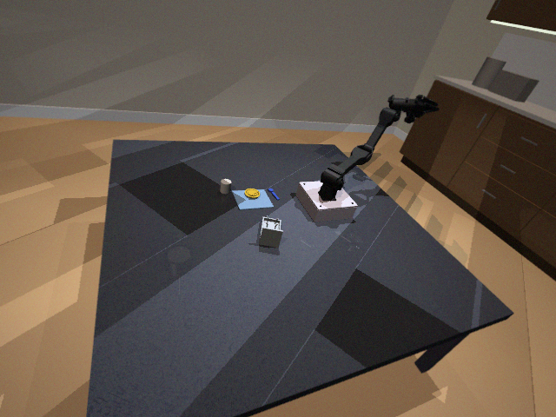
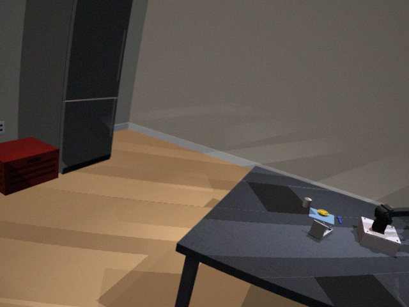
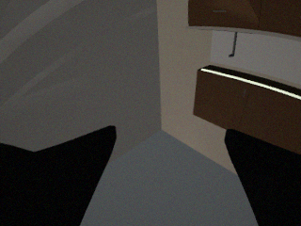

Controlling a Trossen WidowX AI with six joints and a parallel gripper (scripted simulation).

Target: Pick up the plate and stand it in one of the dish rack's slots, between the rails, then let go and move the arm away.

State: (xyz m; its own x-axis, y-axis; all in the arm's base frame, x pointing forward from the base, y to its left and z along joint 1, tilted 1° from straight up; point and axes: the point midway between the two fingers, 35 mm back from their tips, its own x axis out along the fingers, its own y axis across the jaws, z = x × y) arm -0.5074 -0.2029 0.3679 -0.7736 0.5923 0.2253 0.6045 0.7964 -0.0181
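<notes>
The plate is 83 cm ahead of my gripper tip, 44 cm below it and 9 cm to the left of it. From my gripper tip the other things lie so: blue spoon 73 cm ahead, 46 cm below, 6 cm to the left; then dish rack 81 cm ahead, 44 cm below, 32 cm to the left; then light blue mat 84 cm ahead, 46 cm below, 11 cm to the left.
</notes>
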